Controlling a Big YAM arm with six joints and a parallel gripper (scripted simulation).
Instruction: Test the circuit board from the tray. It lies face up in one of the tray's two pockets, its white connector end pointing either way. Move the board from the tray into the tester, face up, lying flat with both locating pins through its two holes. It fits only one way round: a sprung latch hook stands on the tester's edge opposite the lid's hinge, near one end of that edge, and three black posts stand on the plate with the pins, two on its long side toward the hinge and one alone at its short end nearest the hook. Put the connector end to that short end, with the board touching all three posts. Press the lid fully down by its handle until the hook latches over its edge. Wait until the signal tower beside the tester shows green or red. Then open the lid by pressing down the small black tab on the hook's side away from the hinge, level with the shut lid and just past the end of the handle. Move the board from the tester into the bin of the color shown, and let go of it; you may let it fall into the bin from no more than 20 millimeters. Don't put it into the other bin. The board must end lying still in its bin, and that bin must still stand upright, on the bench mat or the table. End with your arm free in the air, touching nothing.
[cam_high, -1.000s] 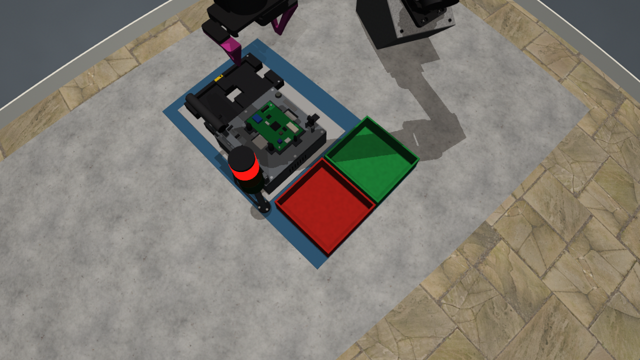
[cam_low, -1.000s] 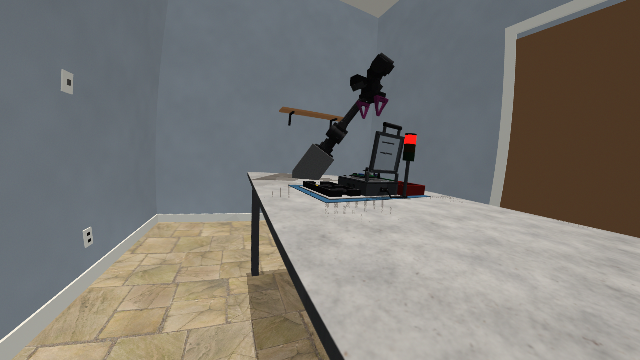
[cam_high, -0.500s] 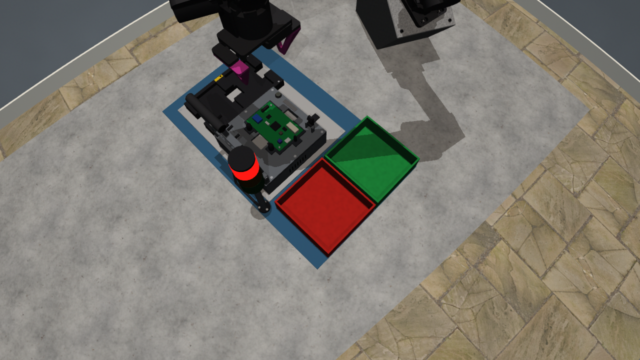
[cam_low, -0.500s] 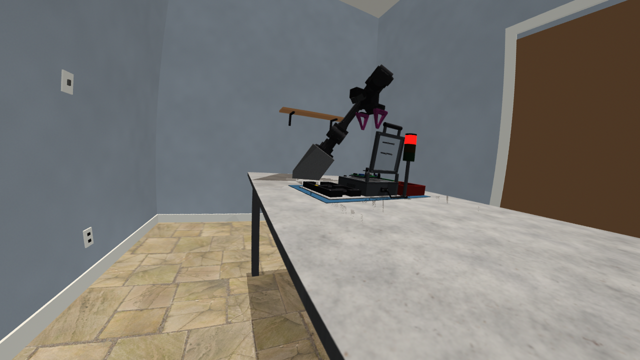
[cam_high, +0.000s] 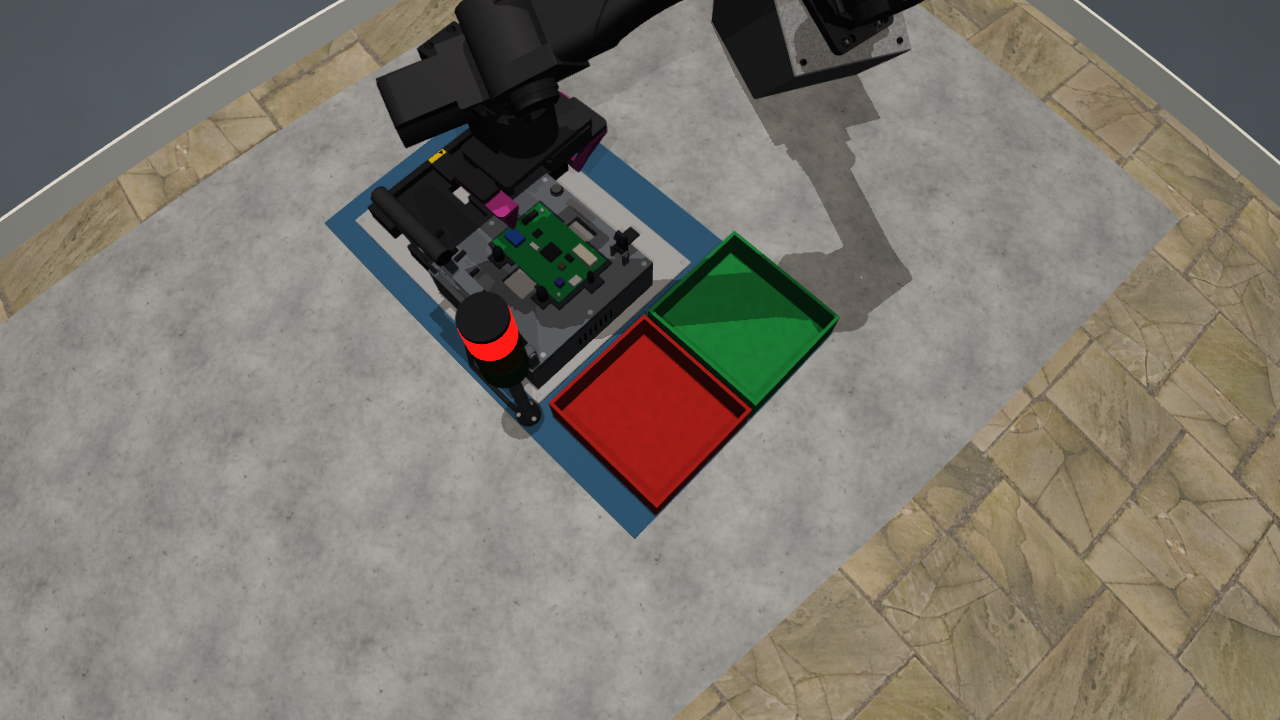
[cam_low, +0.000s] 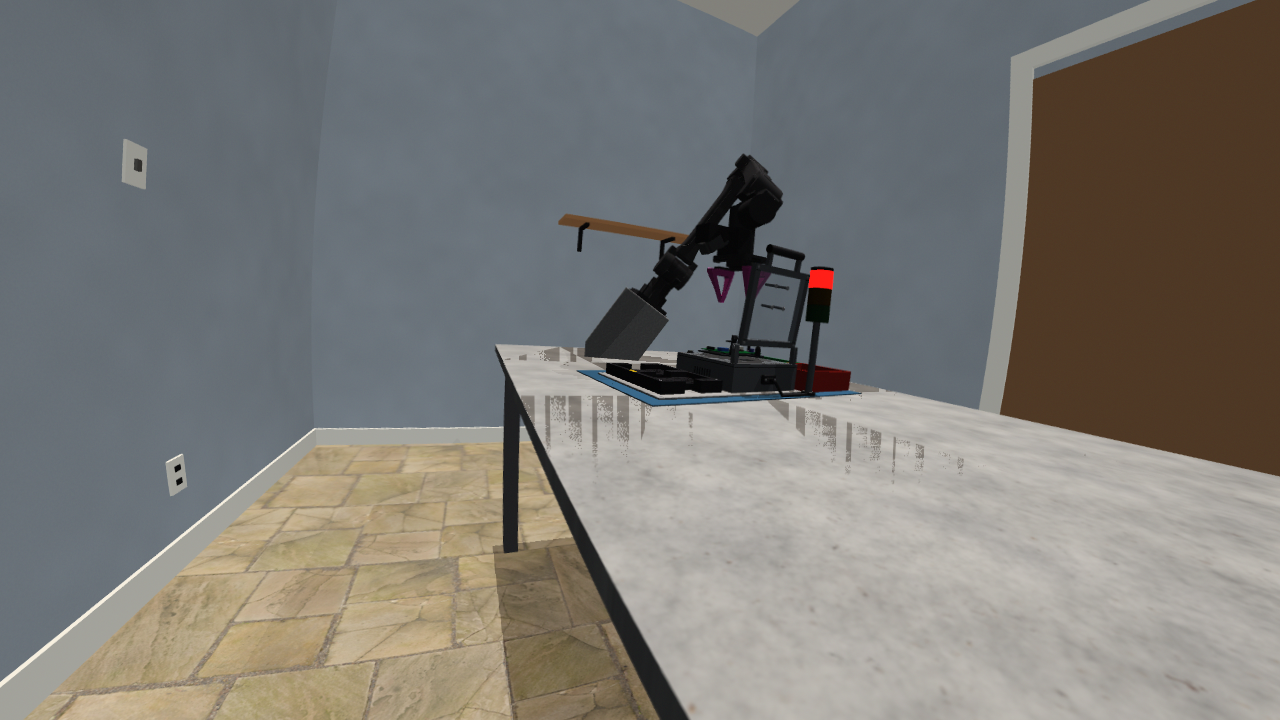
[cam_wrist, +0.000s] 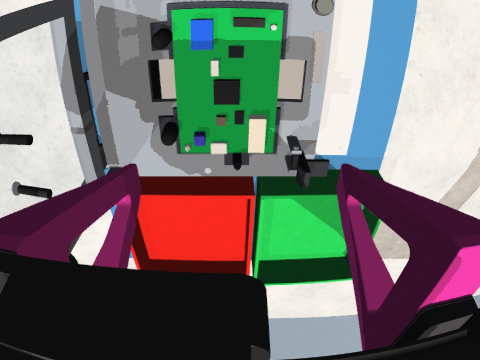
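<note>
The green circuit board lies 10 mm ahead of my hand and 110 mm below it. Also, from my hand: clear lid: 120 mm ahead, 20 mm to the left; tester plate: 10 mm ahead, 10 mm to the left, 110 mm below; latch hook: 70 mm behind, 40 mm to the left, 90 mm below.
</note>
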